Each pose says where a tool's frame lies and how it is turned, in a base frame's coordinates. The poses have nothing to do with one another.
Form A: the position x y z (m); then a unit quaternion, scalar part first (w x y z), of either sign.
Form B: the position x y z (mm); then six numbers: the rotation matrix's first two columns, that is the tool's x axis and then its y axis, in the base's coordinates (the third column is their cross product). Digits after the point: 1 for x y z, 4 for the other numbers.
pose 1, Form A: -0.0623 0.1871 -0.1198 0.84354 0.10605 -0.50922 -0.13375
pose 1, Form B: -62.3 187.1 -119.8 0.4456 -0.3337 0.8307 0.1176 0.9417 0.3151
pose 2, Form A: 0.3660 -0.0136 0.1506 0.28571 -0.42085 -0.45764 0.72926
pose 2, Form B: 366.0 -13.6 150.6 -0.4825 0.8019 -0.3523 -0.0315 -0.4179 -0.9080
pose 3, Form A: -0.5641 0.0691 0.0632 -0.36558 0.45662 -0.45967 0.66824
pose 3, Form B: -564.1 69.1 63.2 -0.3157 -0.9084 0.2742 0.0688 -0.3101 -0.9482
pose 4, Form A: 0.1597 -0.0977 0.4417 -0.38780 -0.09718 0.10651 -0.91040
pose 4, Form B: 159.7 -97.7 441.7 -0.6803 0.6854 0.2596 -0.7268 -0.6765 -0.1186
